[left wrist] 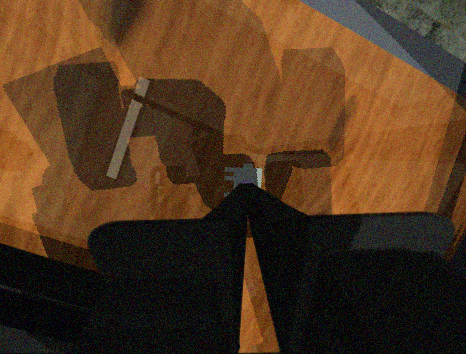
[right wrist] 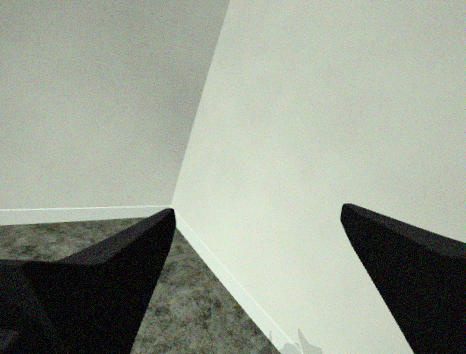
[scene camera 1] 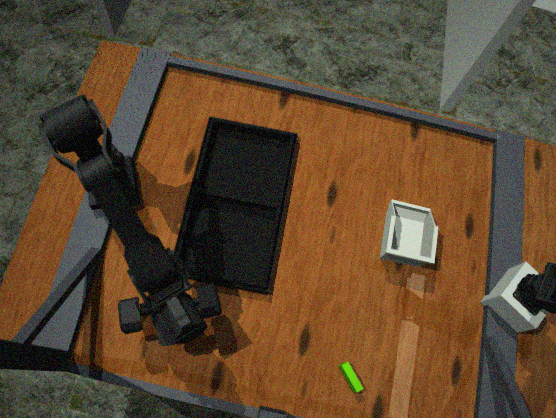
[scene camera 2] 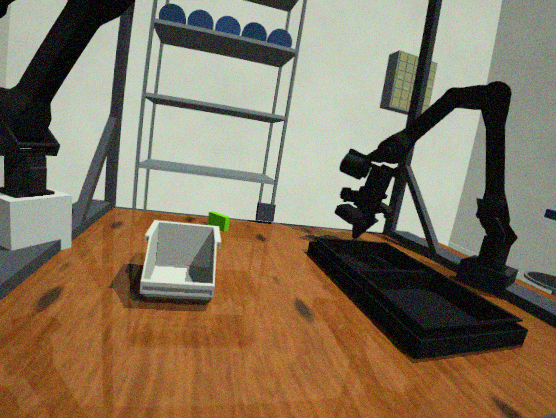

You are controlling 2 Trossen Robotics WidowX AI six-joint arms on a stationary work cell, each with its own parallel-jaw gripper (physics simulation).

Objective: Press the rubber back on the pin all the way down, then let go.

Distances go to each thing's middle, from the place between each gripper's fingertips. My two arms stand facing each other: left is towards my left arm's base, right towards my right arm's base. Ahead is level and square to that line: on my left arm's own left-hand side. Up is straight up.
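Starting with the white bin [scene camera 2: 180, 261], I find my right gripper 380 mm above it, 570 mm to the right of it and 20 mm past it. The black two-compartment tray [scene camera 1: 229, 232] is 400 mm below my right hand, 950 mm to the left of it and 50 mm behind it. By its middle, the black two-compartment tray is nearer to my left hand than to my right gripper.
Counted from my left hand, the black two-compartment tray is 10 mm above, 40 mm to the right and 290 mm ahead, while the white bin is 20 mm above, 320 mm ahead and 420 mm to the right.
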